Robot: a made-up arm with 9 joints.
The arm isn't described. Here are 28 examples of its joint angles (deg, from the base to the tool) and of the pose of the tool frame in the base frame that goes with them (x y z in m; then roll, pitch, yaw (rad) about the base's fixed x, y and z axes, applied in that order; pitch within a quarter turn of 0, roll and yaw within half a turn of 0).
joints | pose
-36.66 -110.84 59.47 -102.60 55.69 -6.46 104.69 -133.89 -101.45 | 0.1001 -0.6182 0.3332 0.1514 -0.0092 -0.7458
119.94 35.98 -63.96 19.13 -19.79 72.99 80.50 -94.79 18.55 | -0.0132 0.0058 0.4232 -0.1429 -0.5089 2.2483
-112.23 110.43 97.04 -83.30 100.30 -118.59 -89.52 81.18 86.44 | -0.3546 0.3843 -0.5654 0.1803 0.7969 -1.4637
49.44 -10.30 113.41 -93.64 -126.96 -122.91 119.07 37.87 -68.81 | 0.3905 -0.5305 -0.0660 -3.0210 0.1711 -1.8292
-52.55 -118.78 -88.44 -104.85 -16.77 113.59 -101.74 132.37 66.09 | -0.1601 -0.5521 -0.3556 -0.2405 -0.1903 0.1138
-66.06 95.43 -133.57 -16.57 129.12 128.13 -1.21 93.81 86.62 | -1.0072 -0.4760 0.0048 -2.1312 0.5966 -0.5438
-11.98 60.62 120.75 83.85 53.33 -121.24 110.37 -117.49 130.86 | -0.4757 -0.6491 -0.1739 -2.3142 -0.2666 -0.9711
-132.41 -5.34 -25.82 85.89 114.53 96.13 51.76 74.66 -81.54 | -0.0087 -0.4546 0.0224 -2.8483 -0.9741 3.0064
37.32 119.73 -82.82 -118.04 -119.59 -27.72 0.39 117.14 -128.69 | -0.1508 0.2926 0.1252 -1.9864 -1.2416 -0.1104
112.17 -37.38 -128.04 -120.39 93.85 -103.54 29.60 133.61 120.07 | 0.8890 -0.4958 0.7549 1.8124 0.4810 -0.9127
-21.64 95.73 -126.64 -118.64 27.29 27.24 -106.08 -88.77 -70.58 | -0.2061 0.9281 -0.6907 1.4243 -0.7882 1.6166
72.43 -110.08 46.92 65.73 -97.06 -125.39 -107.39 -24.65 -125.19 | 0.0838 -0.2628 -0.0101 2.5351 0.0612 -0.1978
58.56 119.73 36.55 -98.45 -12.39 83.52 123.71 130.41 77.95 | -0.6732 -0.8508 0.6663 1.1248 -1.0573 2.8211
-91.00 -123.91 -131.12 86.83 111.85 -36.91 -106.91 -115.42 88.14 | -1.2515 -0.5429 -0.1670 -1.6974 0.9465 -0.7670
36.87 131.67 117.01 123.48 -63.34 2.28 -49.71 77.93 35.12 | -0.8214 -0.8509 0.5622 -1.5937 -0.5057 -0.5403
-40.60 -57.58 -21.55 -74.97 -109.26 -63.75 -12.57 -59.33 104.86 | -0.7358 -0.2261 0.1037 -2.3703 0.3223 -1.8355
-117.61 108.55 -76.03 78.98 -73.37 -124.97 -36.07 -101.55 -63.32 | -1.3071 0.7993 0.4024 -2.9002 -0.7634 1.6073
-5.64 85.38 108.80 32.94 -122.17 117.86 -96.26 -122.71 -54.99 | -1.1525 -0.5211 -0.4425 0.4872 0.1352 -1.3799
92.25 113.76 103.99 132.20 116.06 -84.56 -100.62 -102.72 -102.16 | -0.8089 -0.5699 -0.2581 2.7472 -0.6099 -2.6496
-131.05 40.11 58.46 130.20 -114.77 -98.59 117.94 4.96 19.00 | 0.2795 0.0718 0.3228 2.0668 0.0511 -1.9664
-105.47 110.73 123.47 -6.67 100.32 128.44 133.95 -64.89 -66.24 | -0.7416 0.0021 0.3537 -1.0431 -0.4035 -2.2870
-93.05 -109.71 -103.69 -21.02 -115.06 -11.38 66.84 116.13 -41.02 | -0.3065 -0.1555 -0.5830 1.6003 0.6478 0.1556
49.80 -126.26 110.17 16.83 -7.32 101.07 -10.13 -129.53 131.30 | 0.4864 0.2810 -0.3389 -1.4936 -0.2971 0.9568
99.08 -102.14 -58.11 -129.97 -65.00 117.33 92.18 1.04 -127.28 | 0.0546 0.6018 0.0358 -2.2875 -0.3958 -0.4975
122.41 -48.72 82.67 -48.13 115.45 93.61 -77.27 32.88 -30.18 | 0.6772 -0.1906 0.0748 0.8112 -0.0584 0.7013
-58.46 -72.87 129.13 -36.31 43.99 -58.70 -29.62 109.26 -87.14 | -0.6000 0.5746 -0.0301 2.9655 -1.1122 2.1493
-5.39 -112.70 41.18 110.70 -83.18 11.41 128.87 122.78 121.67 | 0.0263 -0.6836 -0.0315 -0.8261 -0.1842 -1.6121
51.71 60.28 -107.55 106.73 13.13 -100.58 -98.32 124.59 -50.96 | -0.3007 -0.6403 0.1564 -1.5198 0.1280 -3.1130
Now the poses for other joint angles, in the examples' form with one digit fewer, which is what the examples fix.
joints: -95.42 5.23 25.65 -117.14 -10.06 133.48 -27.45 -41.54 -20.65
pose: -0.268 0.317 -0.906 1.223 0.455 -1.076
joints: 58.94 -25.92 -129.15 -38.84 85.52 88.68 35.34 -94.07 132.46
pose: 0.089 0.308 -0.725 -0.290 0.332 0.693
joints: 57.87 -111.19 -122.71 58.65 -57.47 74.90 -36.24 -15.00 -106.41
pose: 0.126 1.007 0.427 1.626 -1.209 2.411
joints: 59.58 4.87 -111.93 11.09 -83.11 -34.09 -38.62 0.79 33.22
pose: -0.030 -1.020 0.381 -1.856 0.183 -0.662
